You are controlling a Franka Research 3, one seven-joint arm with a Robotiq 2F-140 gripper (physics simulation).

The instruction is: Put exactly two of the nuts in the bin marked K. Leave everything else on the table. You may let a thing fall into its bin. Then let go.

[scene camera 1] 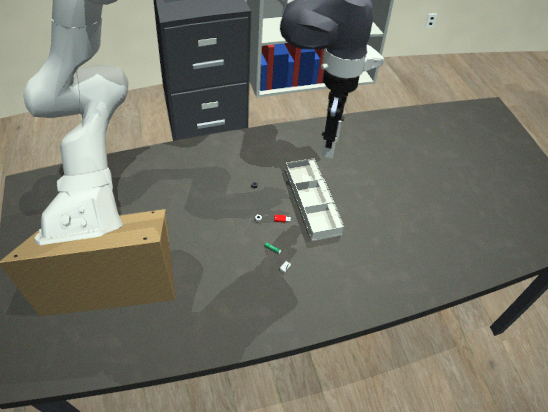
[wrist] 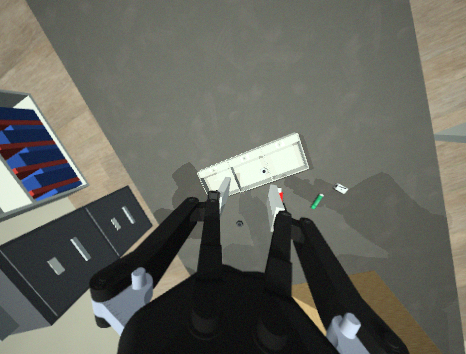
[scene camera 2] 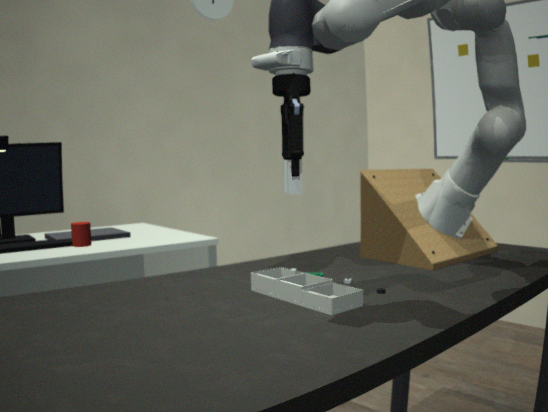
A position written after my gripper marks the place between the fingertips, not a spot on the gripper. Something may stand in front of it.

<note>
I see my gripper [scene camera 2: 292, 193] and a white three-part tray [scene camera 2: 314, 292].
The white three-part tray shows as well in scene camera 1 [scene camera 1: 321, 218] and in the wrist view [wrist: 282, 157]. My gripper shows as well in scene camera 1 [scene camera 1: 329, 147] and in the wrist view [wrist: 248, 190].
</note>
